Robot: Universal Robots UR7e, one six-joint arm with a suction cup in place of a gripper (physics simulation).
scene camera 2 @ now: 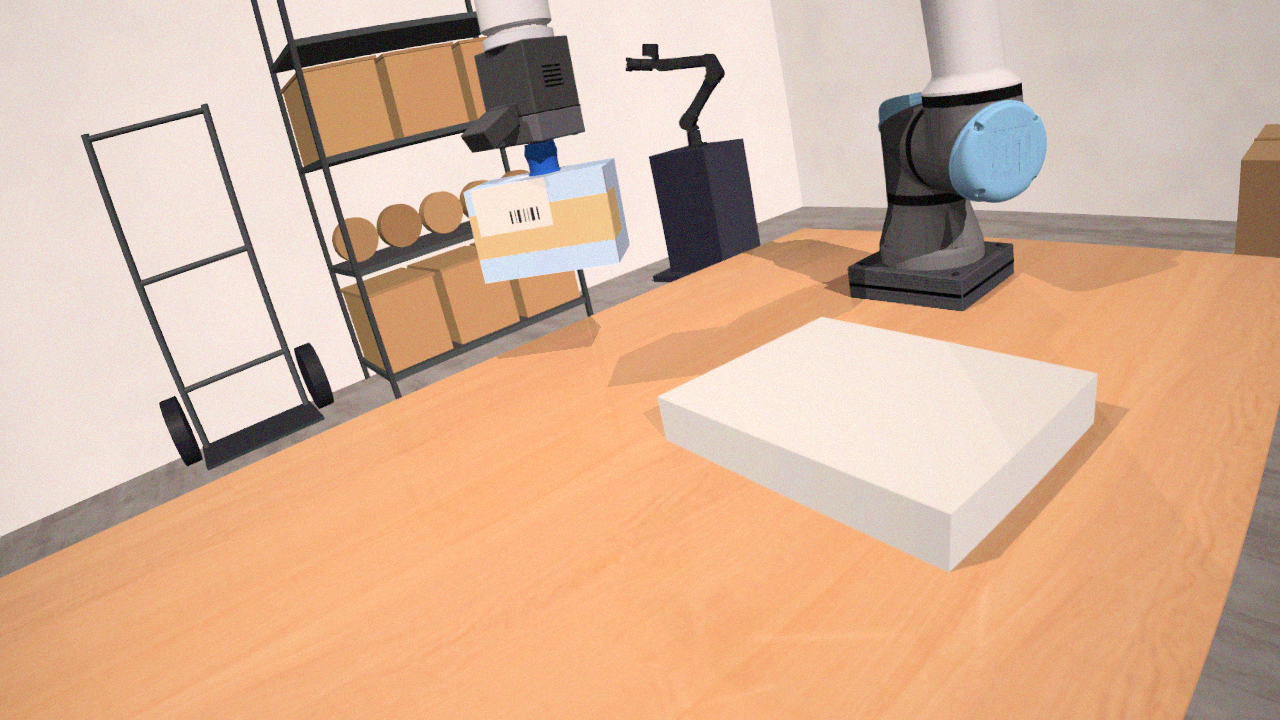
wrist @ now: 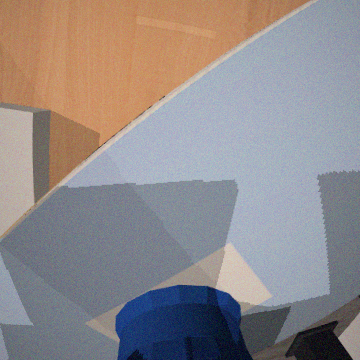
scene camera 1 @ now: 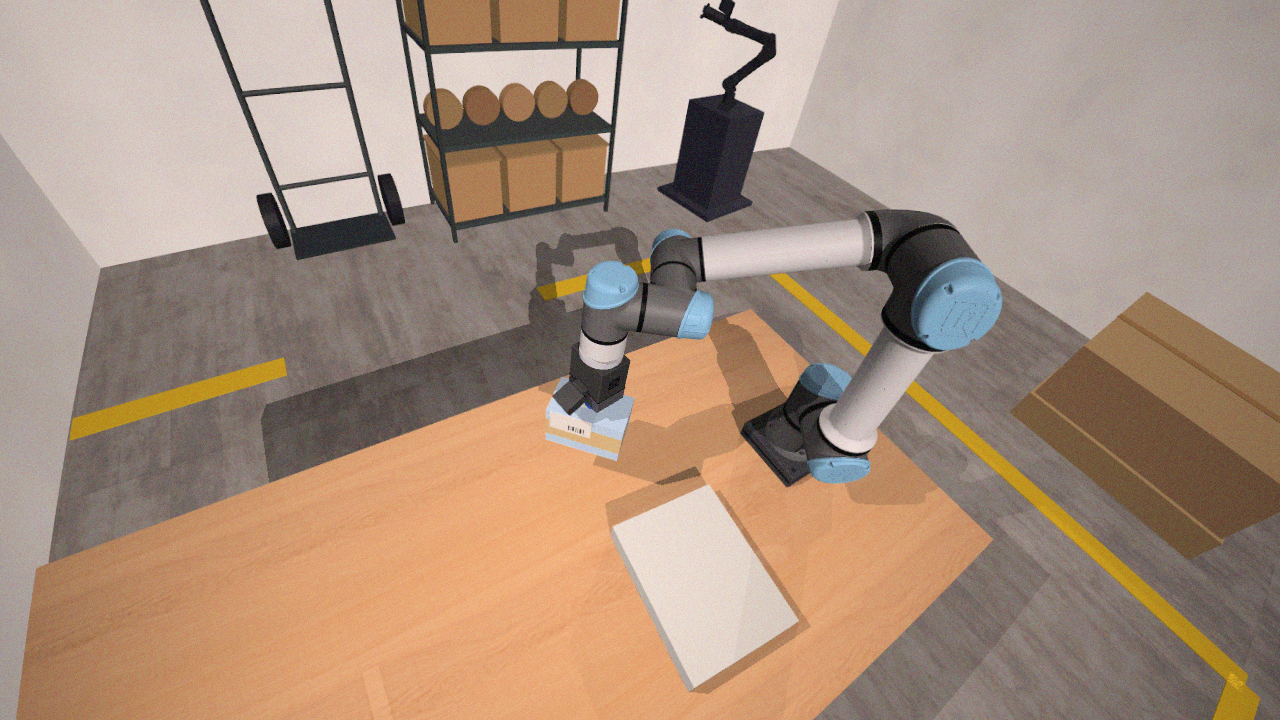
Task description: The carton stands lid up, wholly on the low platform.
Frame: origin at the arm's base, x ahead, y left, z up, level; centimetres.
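Seen in the pictures: hand, its tool point: (scene camera 2: 547,183) (wrist: 175,289); arm's base, origin of its link: (scene camera 2: 931,254) (scene camera 1: 793,435).
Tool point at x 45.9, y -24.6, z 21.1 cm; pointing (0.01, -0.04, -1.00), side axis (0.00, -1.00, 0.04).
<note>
Offsets run from my tool point to a thing's middle. Level surfaces: height alone.
The carton {dy -0.1, dx +0.7, dz -3.8 cm} (scene camera 1: 586,429) (scene camera 2: 550,228) (wrist: 280,120) is light blue with a tan band and a white barcode label on one side. It hangs in the air above the table's far edge, lid up and slightly tilted in the scene camera 2 view. My gripper's blue suction cup (scene camera 2: 542,171) (wrist: 180,305) is pressed on the carton's top and holds it; the cup is hidden in the scene camera 1 view. The low platform {dy +33.1, dx -2.8, dz -23.2 cm} (scene camera 1: 707,582) (scene camera 2: 877,402) (wrist: 15,160) is a flat white block on the table, apart from the carton and lower than it.
The wooden table {dz -25.6 cm} (scene camera 1: 358,573) (scene camera 2: 447,555) (wrist: 90,55) bears the platform and the arm's base (scene camera 1: 787,447) (scene camera 2: 930,277). Behind it stand a shelf rack (scene camera 1: 519,46), a hand truck (scene camera 1: 344,237) and a dark pedestal (scene camera 1: 716,156). A large brown box (scene camera 1: 1154,420) is at the right.
</note>
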